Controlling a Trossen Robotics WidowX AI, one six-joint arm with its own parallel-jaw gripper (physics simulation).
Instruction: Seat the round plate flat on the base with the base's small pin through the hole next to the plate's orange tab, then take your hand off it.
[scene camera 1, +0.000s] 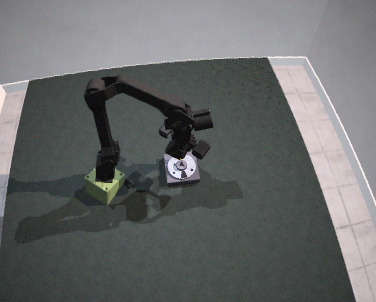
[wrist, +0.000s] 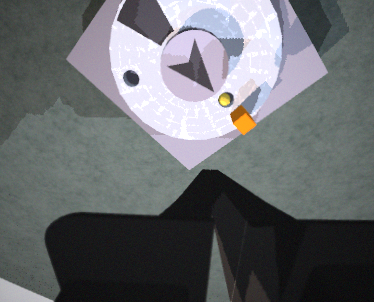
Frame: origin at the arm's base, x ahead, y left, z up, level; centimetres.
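Seen in the pictures: gripper, fingertip midpoint: (scene camera 1: 186, 148) (wrist: 209, 177); arm's base, link origin: (scene camera 1: 104, 175).
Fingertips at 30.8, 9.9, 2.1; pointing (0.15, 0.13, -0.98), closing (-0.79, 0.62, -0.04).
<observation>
Offsets run from my fingertips to a thing's top centre, as dx, dy, dz. "spot": to the spot under its first point. Level surfaces: height alone.
The round white plate {-2.0, -4.4, -3.5} (scene camera 1: 187, 173) (wrist: 195, 120) lies on the square grey-lilac base {-2.0, -4.4, -4.0} (scene camera 1: 183, 183) (wrist: 188, 157), around the base's central boss {-2.0, -4.4, -4.0} (wrist: 187, 82) with its dark arrow mark. In the wrist view the yellow pin {spot: -2.5, -1.4, -5.1} (wrist: 225, 99) shows inside the hole beside the orange tab {-2.8, +0.1, -3.5} (wrist: 244, 120). The plate looks flat, with no clear tilt. Another hole {spot: +2.0, -6.2, -5.7} (wrist: 131, 78) shows dark at the plate's left. My gripper (wrist: 209, 177) is shut and empty, apart from the plate; in the wrist view its tips are below the base's near corner. In the scene view the fingers are hard to make out.
The arm stands on a yellow-green block (scene camera 1: 106, 192) left of the base. A dark wedge-shaped patch {spot: -1.2, -8.1, -5.1} (wrist: 145, 20) shows on the plate. Arm shadows lie across the dark green floor {dz -8.1} (scene camera 1: 200, 250), with pale tiles (scene camera 1: 320, 145) at the right.
</observation>
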